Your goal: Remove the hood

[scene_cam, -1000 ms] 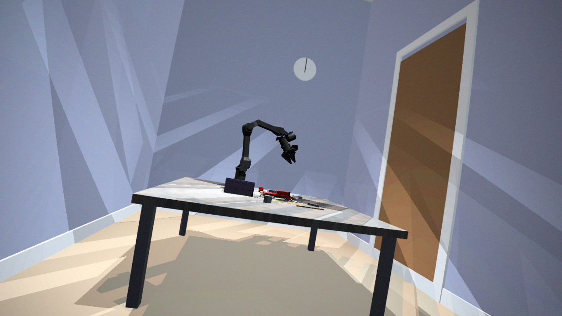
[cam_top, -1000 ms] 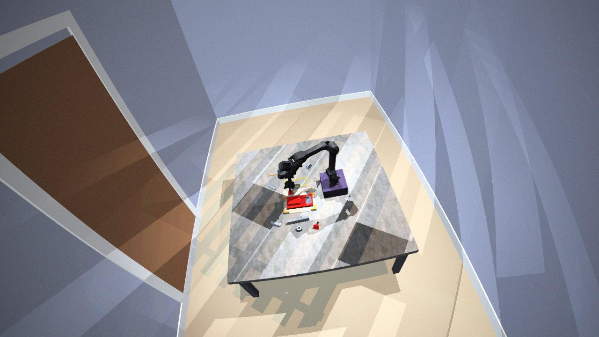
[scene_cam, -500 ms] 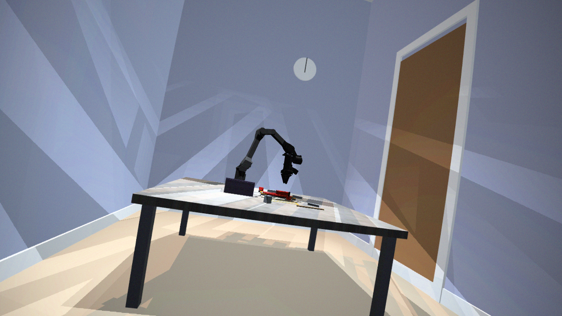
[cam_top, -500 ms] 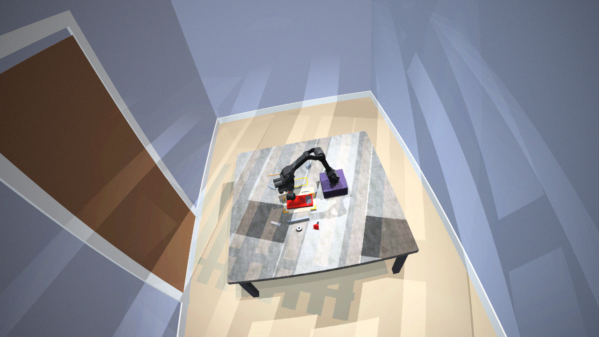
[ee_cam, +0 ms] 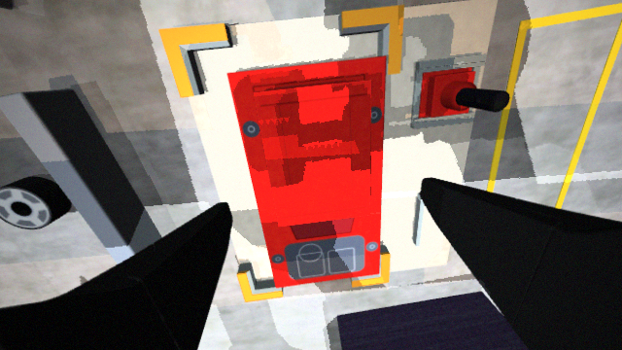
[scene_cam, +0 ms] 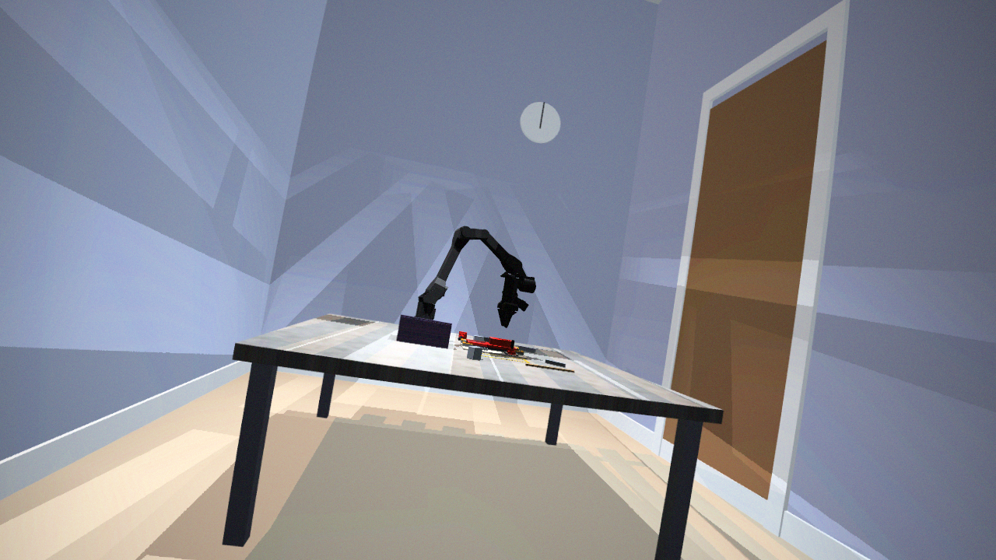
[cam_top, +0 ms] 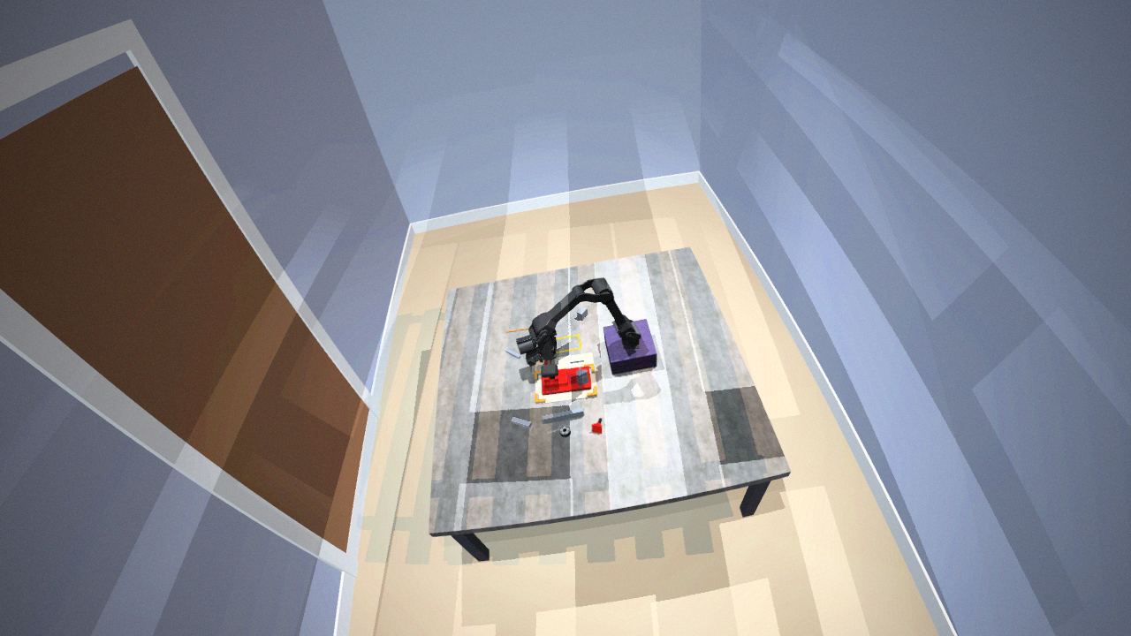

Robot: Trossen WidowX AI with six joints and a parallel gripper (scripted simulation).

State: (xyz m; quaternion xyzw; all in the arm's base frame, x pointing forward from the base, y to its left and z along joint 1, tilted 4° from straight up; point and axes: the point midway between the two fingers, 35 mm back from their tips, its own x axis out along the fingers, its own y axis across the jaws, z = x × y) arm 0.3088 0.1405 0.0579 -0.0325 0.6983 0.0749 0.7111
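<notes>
My gripper tip is 6 cm above the red hood.
</notes>
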